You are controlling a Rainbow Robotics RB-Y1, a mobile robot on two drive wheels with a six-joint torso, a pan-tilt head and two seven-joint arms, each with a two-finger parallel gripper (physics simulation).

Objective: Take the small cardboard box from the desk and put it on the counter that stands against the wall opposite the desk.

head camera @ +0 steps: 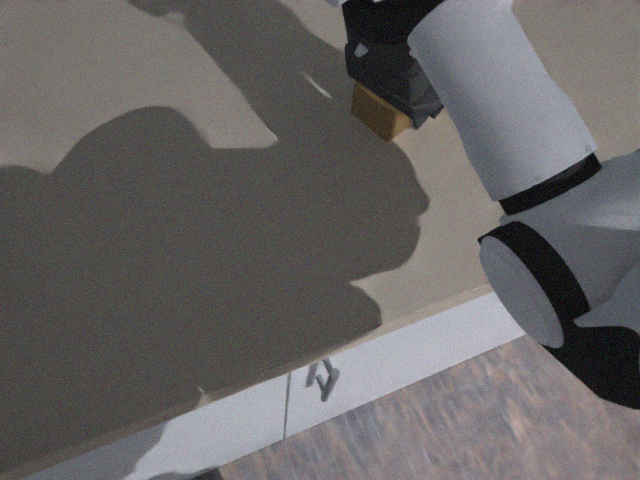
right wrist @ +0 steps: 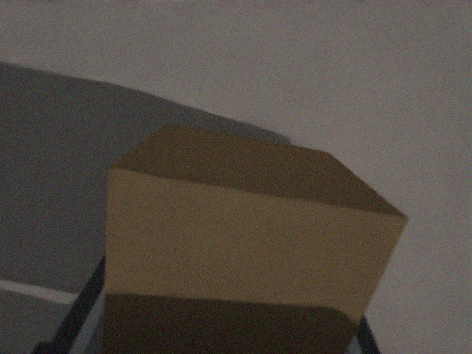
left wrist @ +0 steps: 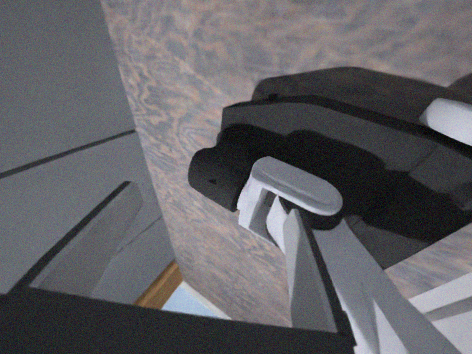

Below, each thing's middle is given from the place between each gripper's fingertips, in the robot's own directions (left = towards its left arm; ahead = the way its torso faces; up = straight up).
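Scene:
Small brown cardboard box (head camera: 385, 120): 1 cm to the left of my right hand, 3 cm above it. My left hand: 850 mm short of the small brown cardboard box, 490 mm to the left of it, 400 mm below it.

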